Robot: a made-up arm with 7 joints.
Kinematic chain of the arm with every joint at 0, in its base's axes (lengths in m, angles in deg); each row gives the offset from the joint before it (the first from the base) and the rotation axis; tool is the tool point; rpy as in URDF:
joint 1: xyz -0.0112 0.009 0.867 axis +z
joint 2: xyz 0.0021 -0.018 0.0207 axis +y
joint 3: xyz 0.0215 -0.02 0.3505 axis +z
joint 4: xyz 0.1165 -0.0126 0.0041 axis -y
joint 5: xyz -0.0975 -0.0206 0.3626 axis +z
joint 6: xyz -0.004 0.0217 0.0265 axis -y
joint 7: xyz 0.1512 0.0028 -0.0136 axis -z
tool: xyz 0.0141 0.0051 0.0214 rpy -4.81 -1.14 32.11
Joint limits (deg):
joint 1: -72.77..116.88
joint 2: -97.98..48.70
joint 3: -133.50..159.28
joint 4: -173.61..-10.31
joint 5: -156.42..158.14
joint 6: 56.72..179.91
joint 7: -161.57..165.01
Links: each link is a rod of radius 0.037 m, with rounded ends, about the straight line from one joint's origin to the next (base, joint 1, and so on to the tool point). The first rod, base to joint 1, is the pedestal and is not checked.
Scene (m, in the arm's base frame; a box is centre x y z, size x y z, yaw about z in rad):
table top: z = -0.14
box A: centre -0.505 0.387 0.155 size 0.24 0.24 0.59 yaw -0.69
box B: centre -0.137 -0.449 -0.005 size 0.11 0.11 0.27 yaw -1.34
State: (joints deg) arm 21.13 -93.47 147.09 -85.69 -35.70 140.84 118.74
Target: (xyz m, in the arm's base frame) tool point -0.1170 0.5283 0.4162
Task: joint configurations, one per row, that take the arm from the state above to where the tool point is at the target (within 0.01 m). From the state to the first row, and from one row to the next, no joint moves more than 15 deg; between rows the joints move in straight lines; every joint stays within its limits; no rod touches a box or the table.
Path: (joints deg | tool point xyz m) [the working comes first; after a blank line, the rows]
Joints at the target: -23.79 -97.98 130.48 -107.74 -34.62 128.79 117.74
Straight joint move there: touches box A.

1: 14.39 -92.96 150.14 -94.80 -33.62 143.13 130.31 | -0.5324 0.1051 0.3393
2: 7.65 -92.46 153.18 -103.91 -31.53 145.41 141.88 | -0.4446 0.1537 0.3230
3: 0.91 -91.95 156.23 -113.02 -29.45 147.70 153.44 | -0.3537 0.1764 0.3163
4: -5.83 -91.45 159.28 -122.13 -27.36 149.98 165.01 | -0.2663 0.1755 0.3197
5: -10.32 -93.08 152.08 -118.54 -29.18 144.68 153.19 | -0.2434 0.2725 0.3281
6: -14.81 -94.71 144.88 -114.94 -30.99 139.38 141.37 | -0.2095 0.3651 0.3473
7: -19.30 -96.35 137.68 -111.34 -32.80 134.09 129.55 | -0.1665 0.4510 0.3768
8: -23.79 -97.98 130.48 -107.74 -34.62 128.79 117.74 | -0.1170 0.5283 0.4162

